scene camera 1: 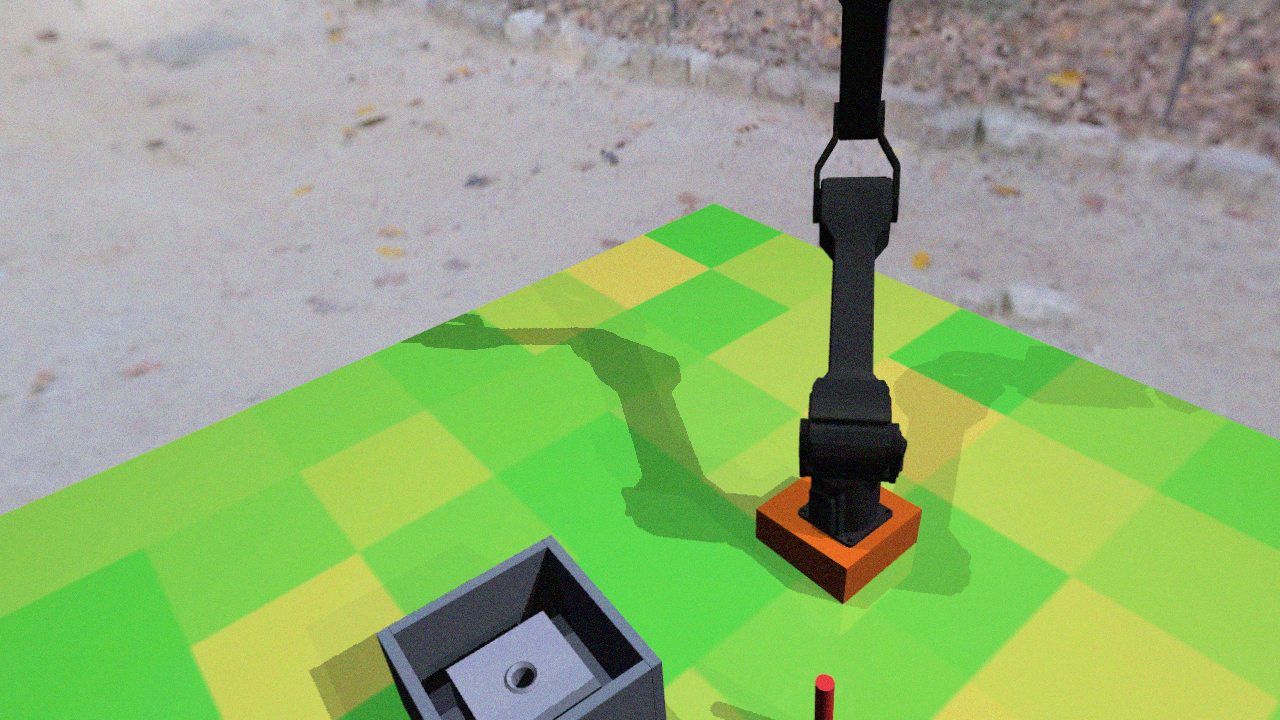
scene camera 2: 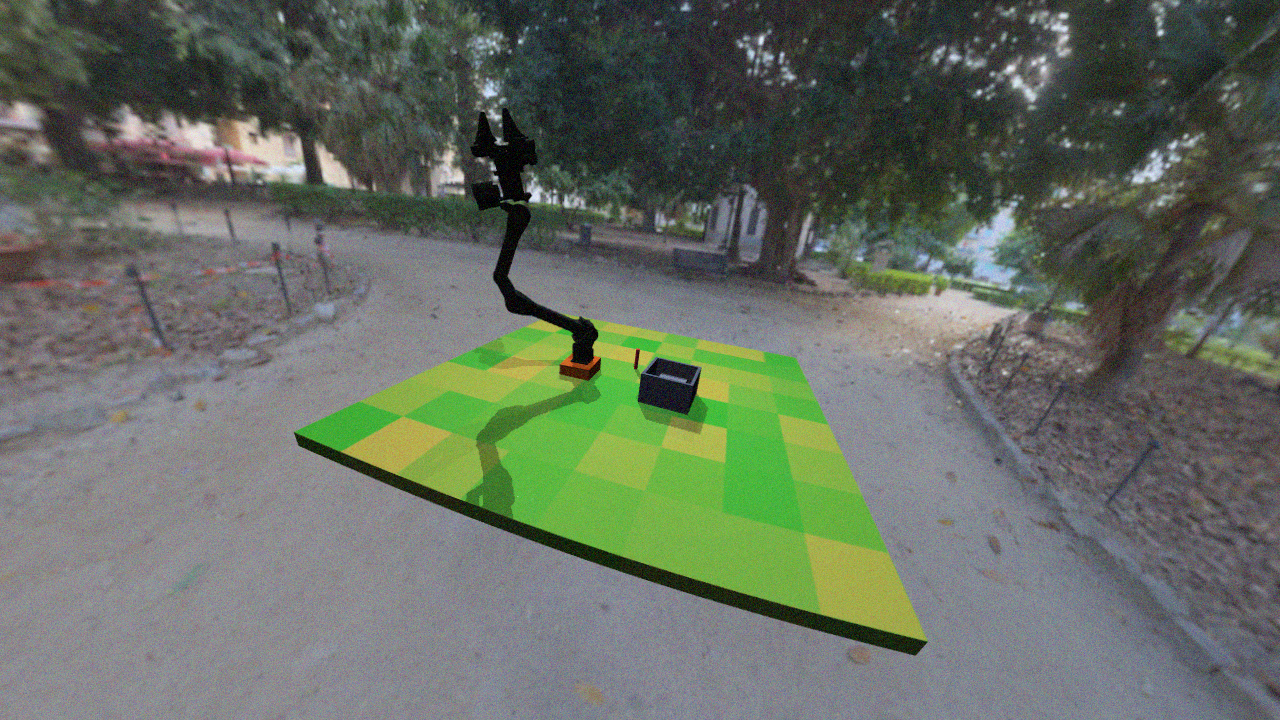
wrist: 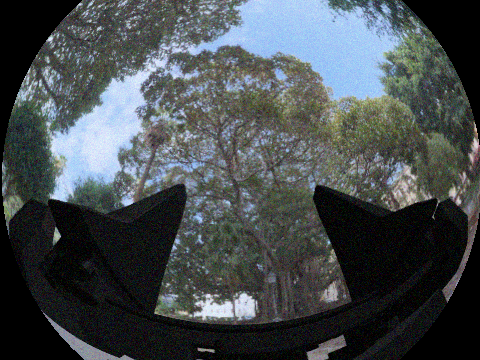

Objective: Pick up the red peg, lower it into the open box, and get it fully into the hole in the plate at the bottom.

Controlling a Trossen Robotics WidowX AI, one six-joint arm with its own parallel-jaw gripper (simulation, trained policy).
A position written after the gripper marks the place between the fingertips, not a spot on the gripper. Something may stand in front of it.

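Visible: the gripper [scene camera 2: 493, 110]. Gripper in the wrist view too [wrist: 252, 192].
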